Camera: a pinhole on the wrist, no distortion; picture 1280 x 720 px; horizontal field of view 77.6 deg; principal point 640.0 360.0 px. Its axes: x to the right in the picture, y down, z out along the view. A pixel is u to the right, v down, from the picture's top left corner.
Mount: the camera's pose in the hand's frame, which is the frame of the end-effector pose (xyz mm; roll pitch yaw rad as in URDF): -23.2 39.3 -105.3 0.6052 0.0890 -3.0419
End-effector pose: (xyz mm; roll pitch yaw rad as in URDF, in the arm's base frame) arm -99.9 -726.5 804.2 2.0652 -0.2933 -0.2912
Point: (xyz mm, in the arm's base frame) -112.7 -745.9 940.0
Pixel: 40 60
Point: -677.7 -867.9 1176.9
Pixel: outside the picture
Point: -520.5 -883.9 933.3
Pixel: 1106 130
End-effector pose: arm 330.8 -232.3 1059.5 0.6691 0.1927 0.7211
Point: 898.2 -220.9 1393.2
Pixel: outside the picture
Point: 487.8 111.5 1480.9
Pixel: 73 222
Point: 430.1 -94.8 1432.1
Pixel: 330 417
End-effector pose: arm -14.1 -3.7 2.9 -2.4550 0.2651 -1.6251
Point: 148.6 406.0 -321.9
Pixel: 990 640
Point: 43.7 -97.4 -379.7
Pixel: 104 634
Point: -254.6 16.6 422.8
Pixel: behind the camera
